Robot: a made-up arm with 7 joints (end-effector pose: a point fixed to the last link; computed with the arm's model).
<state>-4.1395 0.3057 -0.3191 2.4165 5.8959 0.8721 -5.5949</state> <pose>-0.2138 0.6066 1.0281 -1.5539 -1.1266 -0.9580</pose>
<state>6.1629 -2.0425 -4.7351 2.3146 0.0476 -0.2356 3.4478</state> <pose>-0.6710 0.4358 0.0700 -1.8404 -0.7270 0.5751</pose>
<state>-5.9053 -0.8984 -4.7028 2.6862 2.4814 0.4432 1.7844</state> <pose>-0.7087 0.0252 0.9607 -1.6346 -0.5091 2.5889</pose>
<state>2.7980 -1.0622 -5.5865 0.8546 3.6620 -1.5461 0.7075</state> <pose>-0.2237 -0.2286 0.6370 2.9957 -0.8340 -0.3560</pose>
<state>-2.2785 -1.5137 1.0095 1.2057 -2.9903 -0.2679 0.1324</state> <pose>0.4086 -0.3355 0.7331 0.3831 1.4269 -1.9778</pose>
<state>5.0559 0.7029 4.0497 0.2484 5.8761 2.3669 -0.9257</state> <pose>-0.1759 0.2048 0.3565 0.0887 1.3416 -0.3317</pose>
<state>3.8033 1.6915 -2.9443 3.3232 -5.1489 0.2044 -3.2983</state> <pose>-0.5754 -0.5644 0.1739 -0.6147 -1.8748 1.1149</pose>
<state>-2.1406 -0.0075 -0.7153 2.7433 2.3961 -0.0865 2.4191</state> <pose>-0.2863 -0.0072 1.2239 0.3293 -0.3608 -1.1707</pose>
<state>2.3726 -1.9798 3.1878 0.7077 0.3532 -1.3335 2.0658</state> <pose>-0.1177 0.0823 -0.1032 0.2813 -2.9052 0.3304</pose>
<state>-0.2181 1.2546 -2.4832 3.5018 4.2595 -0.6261 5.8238</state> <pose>0.7208 -0.1745 0.4594 -1.1985 1.6442 -1.7870</pose>
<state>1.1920 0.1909 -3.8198 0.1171 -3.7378 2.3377 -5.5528</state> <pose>-0.2909 -0.2829 0.2957 0.5370 0.1510 -1.2963</pose>
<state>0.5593 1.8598 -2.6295 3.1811 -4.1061 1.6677 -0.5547</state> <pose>0.6274 0.3553 0.0435 2.1848 1.4737 -0.5543</pose>
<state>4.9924 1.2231 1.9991 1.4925 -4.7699 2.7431 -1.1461</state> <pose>0.4330 -0.0648 0.8344 0.7975 -1.3751 -0.2945</pose>
